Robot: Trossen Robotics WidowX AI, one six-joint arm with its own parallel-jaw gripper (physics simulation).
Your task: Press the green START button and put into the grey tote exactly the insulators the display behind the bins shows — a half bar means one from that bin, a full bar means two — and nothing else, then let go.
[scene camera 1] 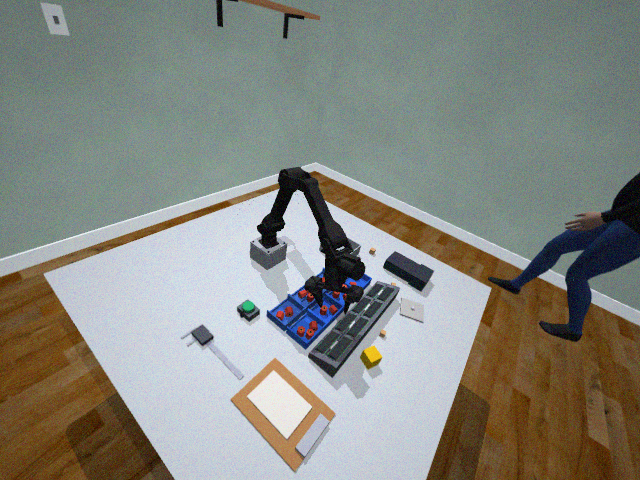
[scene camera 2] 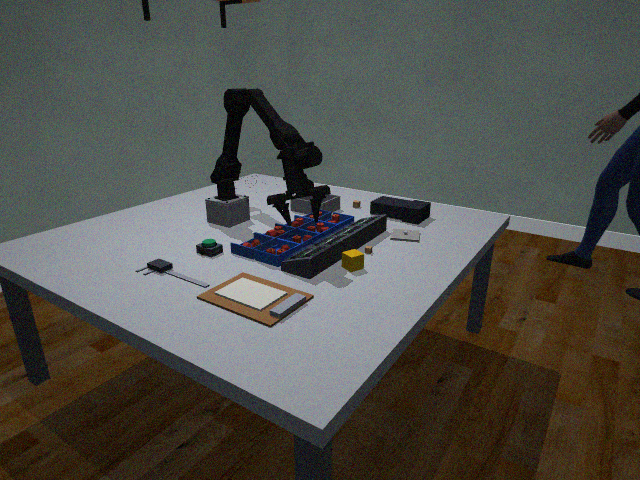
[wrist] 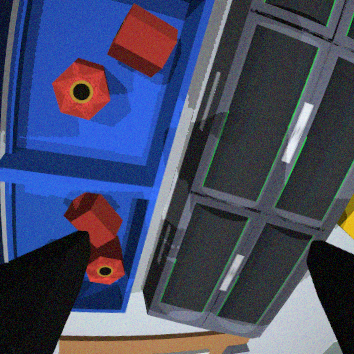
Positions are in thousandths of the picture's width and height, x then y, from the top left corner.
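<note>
There is a display (wrist: 668, 86) that I can see. My own gripper (scene camera 2: 474, 468), which I also find in scene camera 1 (scene camera 1: 521, 647) and in the wrist view (wrist: 569, 702), is open, and it holds nothing.
</note>
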